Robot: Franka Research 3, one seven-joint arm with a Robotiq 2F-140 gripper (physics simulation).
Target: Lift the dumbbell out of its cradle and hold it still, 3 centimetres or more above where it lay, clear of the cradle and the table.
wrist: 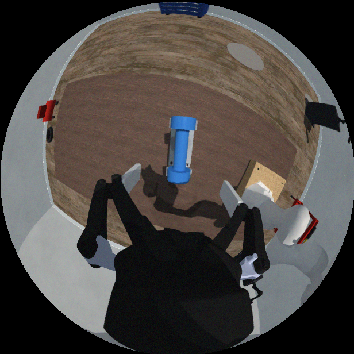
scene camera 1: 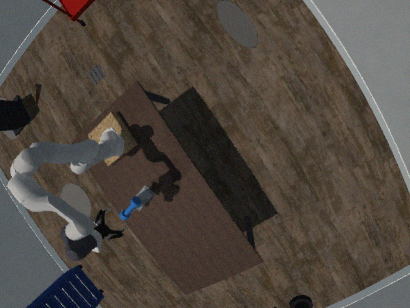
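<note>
A blue dumbbell (scene camera 1: 131, 208) (wrist: 181, 147) lies along its pale grey cradle (scene camera 1: 146, 194) (wrist: 189, 150) on the brown table (scene camera 1: 200, 240) (wrist: 110, 130). In the wrist view it runs roughly up and down near the middle, with a thick round end at each end of its handle. My gripper (scene camera 1: 114, 221) (wrist: 181, 179) is open and empty. In the scene view it shows to the lower left of the dumbbell, apart from it. In the wrist view the finger pads stand wide apart, left and right of the dumbbell's lower end. The cradle's inside is mostly hidden under the dumbbell.
The arm's wooden base block (scene camera 1: 112, 121) (wrist: 257, 172) stands on the table, toward its upper left end in the scene view. A blue slatted object (scene camera 1: 70, 290) (wrist: 184, 8) and a black object (scene camera 1: 12, 115) (wrist: 322, 115) stand off the table. The arm's shadow falls near the cradle.
</note>
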